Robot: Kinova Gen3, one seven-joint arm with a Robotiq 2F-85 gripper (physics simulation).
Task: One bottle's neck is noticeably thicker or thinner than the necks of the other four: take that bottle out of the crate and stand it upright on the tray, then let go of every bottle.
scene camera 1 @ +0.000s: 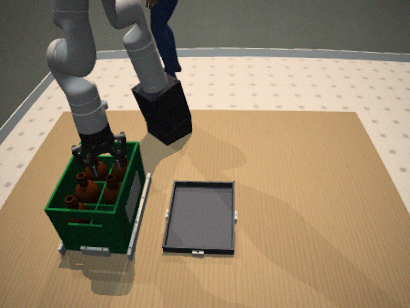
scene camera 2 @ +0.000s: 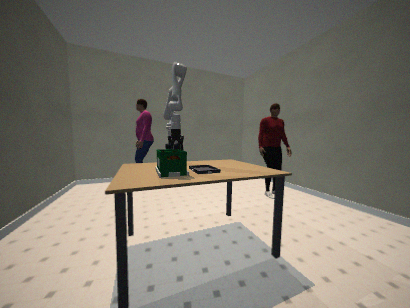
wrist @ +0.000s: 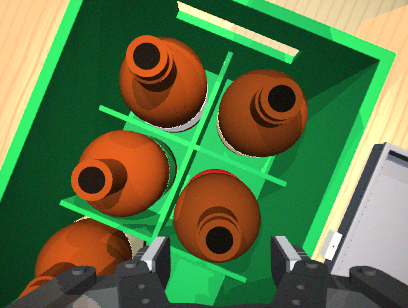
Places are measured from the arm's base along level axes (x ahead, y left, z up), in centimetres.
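Pixels of known places: gripper, fingertip midpoint: (scene camera 1: 108, 171) (scene camera 2: 176, 149) (wrist: 220, 254); arm's base, link origin: (scene camera 1: 155, 84).
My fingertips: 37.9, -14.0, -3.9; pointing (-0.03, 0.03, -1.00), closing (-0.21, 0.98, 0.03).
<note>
Ahead of a thing's pixels: the offset from my fingertips to its middle, as dx, dy, dz. "pt": to the spot under its first point. Level surfaces: height alone.
The green crate @(-1.3, -4.1, -9.8) (scene camera 1: 87, 242) (scene camera 2: 171, 167) (wrist: 340, 37) holds five brown bottles, all upright. In the wrist view they are the upper-left bottle @(-10.4, -6.5, -10.0) (wrist: 185, 85), upper-right bottle @(-9.4, +2.1, -10.0) (wrist: 245, 117), middle-left bottle @(-2.2, -8.5, -10.0) (wrist: 132, 170), middle-right bottle @(-0.1, +0.0, -10.0) (wrist: 212, 200) with a red label, and lower-left bottle @(+6.2, -10.3, -10.0) (wrist: 82, 245), partly cut off. The middle-left neck looks plainer, without the double ring seen on three others. My gripper (scene camera 1: 106, 171) (scene camera 2: 175, 145) (wrist: 220, 254) is open and empty above the crate; the middle-right neck appears between its fingers. The dark tray @(+4.3, +23.5, -17.3) (scene camera 1: 198, 249) (scene camera 2: 206, 172) (wrist: 352, 205) bears no bottle.
Low light-grey brackets @(pt +2.8, +5.9, -16.0) (scene camera 1: 140, 215) hold the crate's edges. The crate's walls and dividers @(-1.3, -4.1, -13.5) (wrist: 192, 146) stand around the bottles. The tray lies to the crate's right. A black robot base (scene camera 1: 167, 115) stands behind, at the table's @(dz -18.6) (scene camera 1: 310, 200) back.
</note>
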